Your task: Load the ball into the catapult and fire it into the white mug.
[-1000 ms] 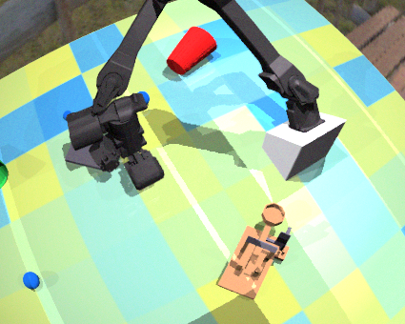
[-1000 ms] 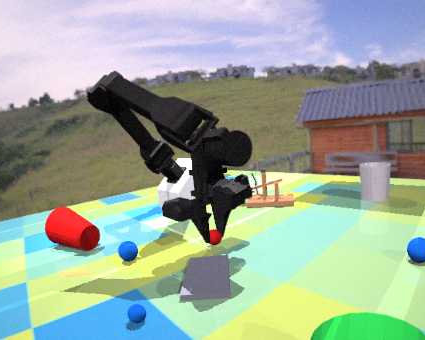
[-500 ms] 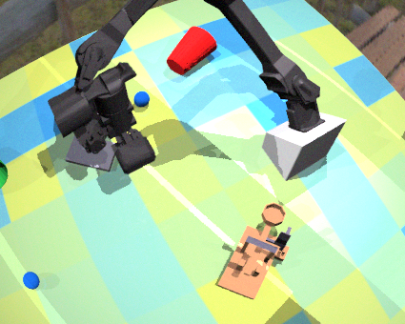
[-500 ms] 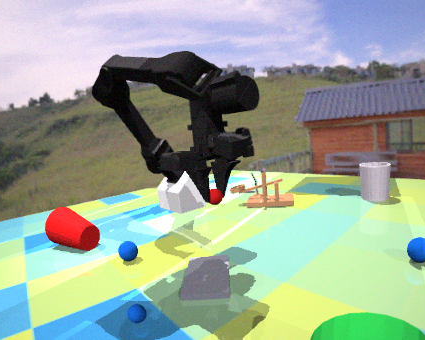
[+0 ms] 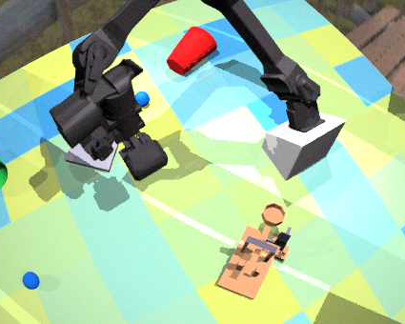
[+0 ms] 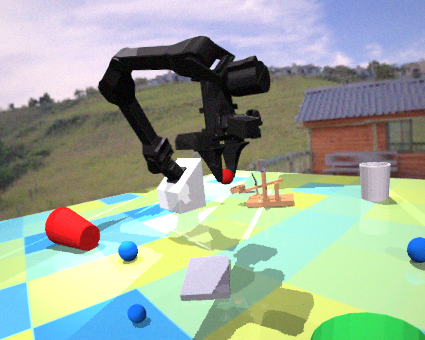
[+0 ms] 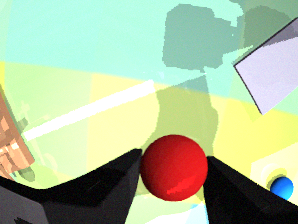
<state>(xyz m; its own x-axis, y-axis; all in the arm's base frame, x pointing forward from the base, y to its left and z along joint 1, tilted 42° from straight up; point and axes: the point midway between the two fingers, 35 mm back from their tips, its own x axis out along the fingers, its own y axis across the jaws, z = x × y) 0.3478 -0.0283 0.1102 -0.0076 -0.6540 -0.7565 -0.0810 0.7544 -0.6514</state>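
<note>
My gripper tip is 25 cm to the right of the wooden catapult, 15 cm past it and 8 cm above it. The rest, counted from my gripper tip: red ball: 1 cm above; catapult frame: 26 cm to the left, 12 cm behind, 5 cm below; flat grey plate: 13 cm to the right, 13 cm below, 8 cm ahead.
</note>
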